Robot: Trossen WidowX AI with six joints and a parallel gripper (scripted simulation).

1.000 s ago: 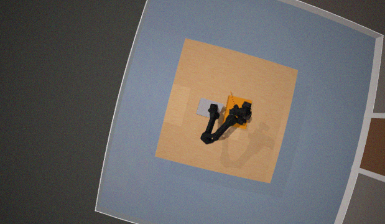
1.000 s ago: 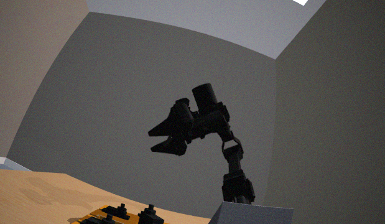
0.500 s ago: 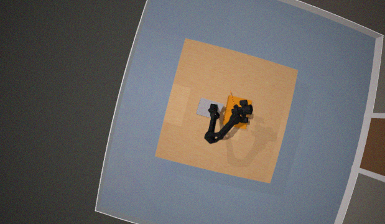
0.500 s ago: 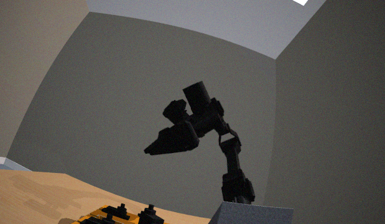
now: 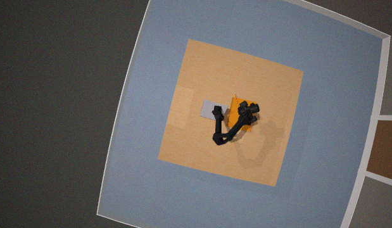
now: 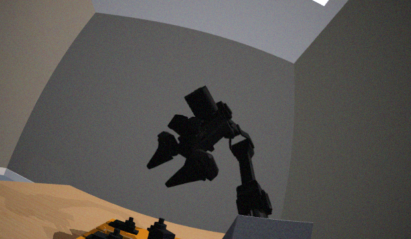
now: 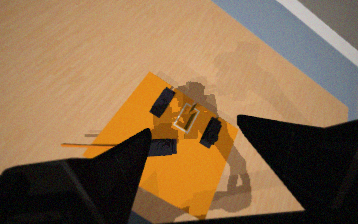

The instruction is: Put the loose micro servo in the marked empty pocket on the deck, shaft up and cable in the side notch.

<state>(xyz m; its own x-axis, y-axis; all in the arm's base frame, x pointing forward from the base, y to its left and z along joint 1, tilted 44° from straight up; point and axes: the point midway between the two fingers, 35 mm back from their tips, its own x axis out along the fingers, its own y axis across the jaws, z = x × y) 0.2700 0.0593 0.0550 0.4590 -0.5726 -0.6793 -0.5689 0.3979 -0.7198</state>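
Right now the orange deck is 50 mm behind my gripper tip, 20 mm to the right of it and 190 mm below it.
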